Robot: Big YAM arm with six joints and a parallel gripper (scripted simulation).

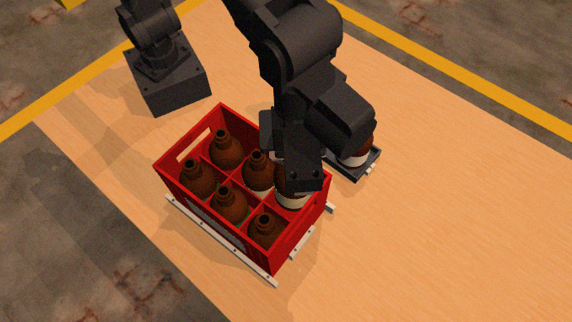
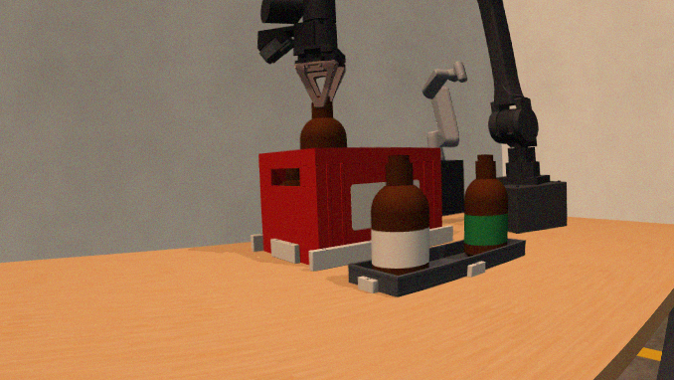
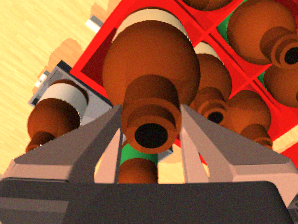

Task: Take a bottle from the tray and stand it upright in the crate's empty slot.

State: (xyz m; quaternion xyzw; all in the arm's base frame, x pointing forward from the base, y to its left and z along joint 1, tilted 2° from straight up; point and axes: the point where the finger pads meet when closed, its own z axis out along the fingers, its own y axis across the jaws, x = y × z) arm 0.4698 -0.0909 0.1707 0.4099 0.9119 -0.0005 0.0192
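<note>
The red crate is 90 mm behind my hand, 40 mm to the right of it and 160 mm below it. Also, from my hand: dark tray 70 mm behind, 200 mm to the left, 240 mm below.
</note>
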